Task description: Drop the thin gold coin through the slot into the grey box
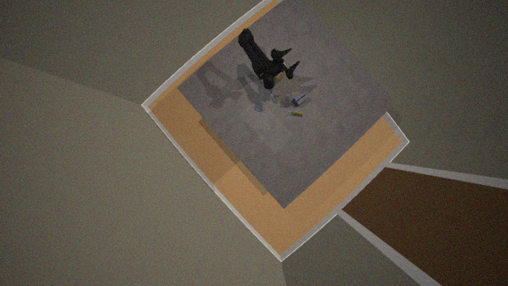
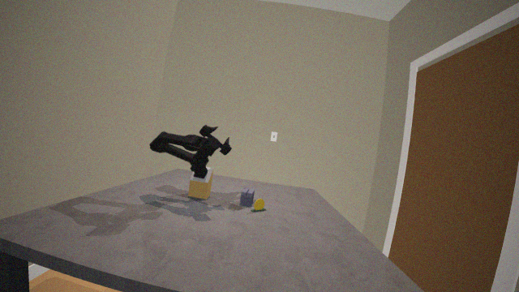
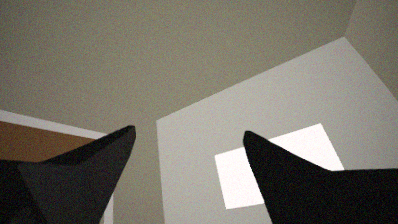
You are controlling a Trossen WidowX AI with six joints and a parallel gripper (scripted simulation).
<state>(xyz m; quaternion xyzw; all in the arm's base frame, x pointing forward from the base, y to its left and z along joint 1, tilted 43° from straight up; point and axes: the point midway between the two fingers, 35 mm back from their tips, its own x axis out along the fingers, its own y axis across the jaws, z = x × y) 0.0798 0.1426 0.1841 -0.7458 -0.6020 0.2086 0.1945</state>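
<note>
My gripper tip is now 260 mm short of the gold coin, 70 mm to the left of it and 350 mm above it.
</note>
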